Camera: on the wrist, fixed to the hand. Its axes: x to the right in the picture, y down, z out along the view.
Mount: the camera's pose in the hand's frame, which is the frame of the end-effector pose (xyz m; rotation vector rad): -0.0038 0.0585 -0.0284 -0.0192 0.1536 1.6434
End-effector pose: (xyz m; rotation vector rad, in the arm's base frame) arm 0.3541 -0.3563 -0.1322 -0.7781 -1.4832 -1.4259
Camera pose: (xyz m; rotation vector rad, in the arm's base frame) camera 0.4136 -0.3758 -0.1140 -1.3406 -0.3060 -0.1879
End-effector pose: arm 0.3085 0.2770 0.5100 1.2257 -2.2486 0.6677
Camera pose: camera 0.2653 0.3250 0.5185 -0.9664 -2.6615 1.1249
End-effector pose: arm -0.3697 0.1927 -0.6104 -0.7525 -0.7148 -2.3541
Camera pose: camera -0.3393 0.1353 -0.6145 -0.6909 0.1078 -0.8681
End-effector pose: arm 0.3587 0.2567 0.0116 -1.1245 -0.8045 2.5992
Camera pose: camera 0.3838 0.2180 -0.0344 1.2199 -0.2188 -1.5076
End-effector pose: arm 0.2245 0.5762 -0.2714 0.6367 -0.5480 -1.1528
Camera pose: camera 0.2811 0.6006 -0.2502 0.0902 -0.6740 0.4366
